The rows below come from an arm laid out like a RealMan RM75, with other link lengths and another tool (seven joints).
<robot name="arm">
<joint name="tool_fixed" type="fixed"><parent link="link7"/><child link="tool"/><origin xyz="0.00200 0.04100 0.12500" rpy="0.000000 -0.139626 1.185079"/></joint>
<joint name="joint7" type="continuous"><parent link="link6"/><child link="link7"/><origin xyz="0.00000 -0.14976 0.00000" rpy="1.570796 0.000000 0.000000"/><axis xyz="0 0 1"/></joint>
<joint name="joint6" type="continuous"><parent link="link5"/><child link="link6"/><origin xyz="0.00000 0.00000 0.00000" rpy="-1.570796 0.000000 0.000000"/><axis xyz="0 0 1"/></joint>
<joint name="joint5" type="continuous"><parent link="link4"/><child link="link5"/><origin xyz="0.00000 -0.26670 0.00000" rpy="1.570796 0.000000 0.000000"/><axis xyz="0 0 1"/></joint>
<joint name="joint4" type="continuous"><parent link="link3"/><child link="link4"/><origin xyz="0.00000 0.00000 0.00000" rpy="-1.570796 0.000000 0.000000"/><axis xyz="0 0 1"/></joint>
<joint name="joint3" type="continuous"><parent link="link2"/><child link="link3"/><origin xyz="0.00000 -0.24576 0.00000" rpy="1.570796 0.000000 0.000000"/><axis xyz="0 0 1"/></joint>
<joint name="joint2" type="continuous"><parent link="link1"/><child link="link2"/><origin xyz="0.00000 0.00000 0.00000" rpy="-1.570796 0.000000 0.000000"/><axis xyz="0 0 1"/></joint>
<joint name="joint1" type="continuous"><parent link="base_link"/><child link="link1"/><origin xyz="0.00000 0.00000 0.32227"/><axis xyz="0 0 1"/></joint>
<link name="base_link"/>
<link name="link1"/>
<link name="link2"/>
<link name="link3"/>
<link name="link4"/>
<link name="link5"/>
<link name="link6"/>
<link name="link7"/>
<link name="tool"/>
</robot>
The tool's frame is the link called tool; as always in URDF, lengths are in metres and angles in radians. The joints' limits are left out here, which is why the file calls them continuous.
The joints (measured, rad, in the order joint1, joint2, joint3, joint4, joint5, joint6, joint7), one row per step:
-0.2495, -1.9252, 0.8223, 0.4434, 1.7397, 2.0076, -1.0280
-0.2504, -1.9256, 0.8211, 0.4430, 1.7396, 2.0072, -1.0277
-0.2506, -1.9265, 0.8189, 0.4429, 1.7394, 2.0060, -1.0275
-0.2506, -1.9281, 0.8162, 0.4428, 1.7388, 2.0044, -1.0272
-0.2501, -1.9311, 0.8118, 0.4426, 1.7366, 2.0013, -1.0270
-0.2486, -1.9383, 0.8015, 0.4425, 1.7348, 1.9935, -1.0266
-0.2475, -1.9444, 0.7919, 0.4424, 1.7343, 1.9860, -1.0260
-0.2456, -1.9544, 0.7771, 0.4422, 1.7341, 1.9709, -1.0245
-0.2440, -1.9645, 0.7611, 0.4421, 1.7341, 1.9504, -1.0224
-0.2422, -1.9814, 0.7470, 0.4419, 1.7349, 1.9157, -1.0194
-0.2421, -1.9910, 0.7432, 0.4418, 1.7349, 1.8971, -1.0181
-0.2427, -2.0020, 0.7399, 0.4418, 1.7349, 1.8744, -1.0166
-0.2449, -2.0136, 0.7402, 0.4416, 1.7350, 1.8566, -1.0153
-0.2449, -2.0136, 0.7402, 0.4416, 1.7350, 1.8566, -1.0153
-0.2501, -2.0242, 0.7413, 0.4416, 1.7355, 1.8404, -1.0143
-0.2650, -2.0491, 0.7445, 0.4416, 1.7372, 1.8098, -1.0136
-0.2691, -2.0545, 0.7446, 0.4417, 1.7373, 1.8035, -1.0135
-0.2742, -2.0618, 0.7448, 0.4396, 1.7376, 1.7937, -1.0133
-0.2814, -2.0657, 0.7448, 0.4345, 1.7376, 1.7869, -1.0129
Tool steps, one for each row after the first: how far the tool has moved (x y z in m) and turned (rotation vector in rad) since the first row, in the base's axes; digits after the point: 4 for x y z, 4 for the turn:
0.0002, 0.0005, 0.0000, 0.0013, -0.0006, -0.0002
0.0004, 0.0011, -0.0001, 0.0038, -0.0013, 0.0010
0.0006, 0.0019, -0.0003, 0.0072, -0.0027, 0.0028
0.0011, 0.0033, -0.0007, 0.0136, -0.0058, 0.0069
0.0016, 0.0060, -0.0021, 0.0260, -0.0107, 0.0167
0.0019, 0.0085, -0.0034, 0.0369, -0.0139, 0.0256
0.0017, 0.0129, -0.0059, 0.0547, -0.0165, 0.0416
0.0007, 0.0186, -0.0089, 0.0756, -0.0156, 0.0610
-0.0009, 0.0259, -0.0159, 0.0978, -0.0103, 0.0890
-0.0012, 0.0295, -0.0203, 0.1061, -0.0075, 0.1020
-0.0017, 0.0337, -0.0256, 0.1150, -0.0029, 0.1168
-0.0006, 0.0367, -0.0312, 0.1184, -0.0016, 0.1257
-0.0006, 0.0367, -0.0312, 0.1184, -0.0016, 0.1257
0.0013, 0.0399, -0.0364, 0.1202, 0.0000, 0.1301
0.0079, 0.0463, -0.0481, 0.1196, -0.0015, 0.1339
0.0096, 0.0480, -0.0505, 0.1200, -0.0024, 0.1339
0.0117, 0.0500, -0.0541, 0.1196, -0.0037, 0.1366
0.0139, 0.0520, -0.0566, 0.1181, -0.0058, 0.1369

